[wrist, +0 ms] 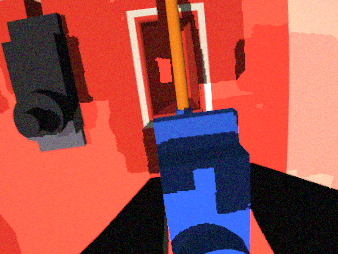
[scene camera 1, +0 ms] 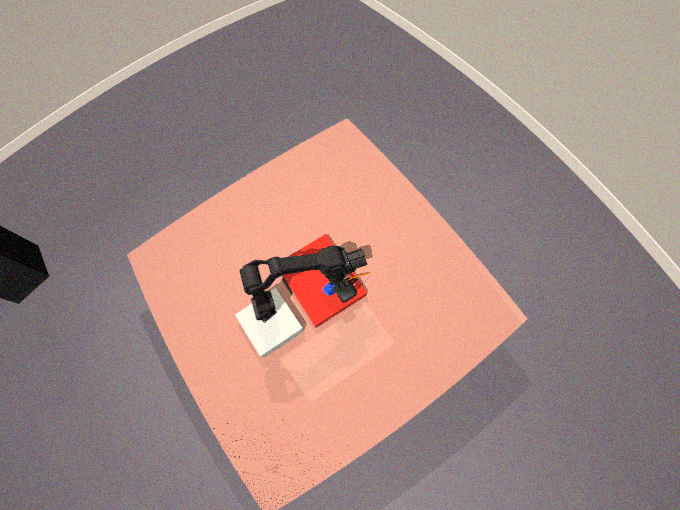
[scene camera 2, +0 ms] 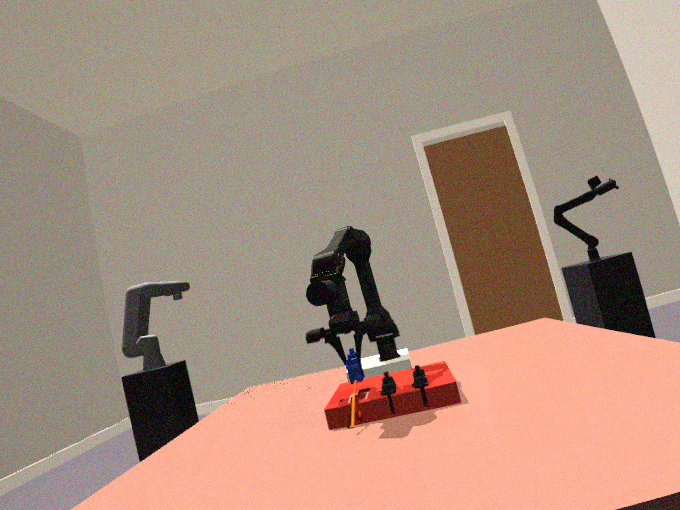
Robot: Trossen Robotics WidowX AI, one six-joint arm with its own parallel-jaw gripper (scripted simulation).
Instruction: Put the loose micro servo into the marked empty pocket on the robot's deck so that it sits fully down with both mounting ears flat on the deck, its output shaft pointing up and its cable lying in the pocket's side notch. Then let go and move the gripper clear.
Observation:
In view: my gripper (scene camera 2: 352, 363), a micro servo (wrist: 205, 171) and a robot deck (scene camera 1: 307, 286).
My gripper shows as well in the wrist view (wrist: 202, 181). The robot deck shows as well in the wrist view (wrist: 69, 194).

